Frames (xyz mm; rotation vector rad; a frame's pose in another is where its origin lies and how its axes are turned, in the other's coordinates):
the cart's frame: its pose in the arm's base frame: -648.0 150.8 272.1 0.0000 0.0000 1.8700
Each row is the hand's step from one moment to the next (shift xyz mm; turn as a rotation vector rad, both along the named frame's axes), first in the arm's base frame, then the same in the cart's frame.
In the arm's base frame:
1: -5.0 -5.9 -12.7 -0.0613 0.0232 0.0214
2: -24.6 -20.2 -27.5 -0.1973 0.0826 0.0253
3: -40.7 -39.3 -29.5 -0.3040 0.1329 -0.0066
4: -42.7 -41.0 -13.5 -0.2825 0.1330 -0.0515
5: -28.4 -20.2 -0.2 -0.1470 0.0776 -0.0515
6: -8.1 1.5 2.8 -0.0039 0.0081 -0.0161
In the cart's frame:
1: -4.2 6.5 -12.7 0.0402 0.0517 0.0214
2: -12.1 29.5 -27.5 0.1371 0.1642 0.0253
3: -25.6 50.5 -29.5 0.2166 0.2513 -0.0066
4: -26.6 52.9 -13.5 0.2104 0.2307 -0.0515
5: -10.9 33.1 -0.2 0.1175 0.1176 -0.0515
6: 3.8 7.3 2.8 0.0089 0.0013 -0.0161

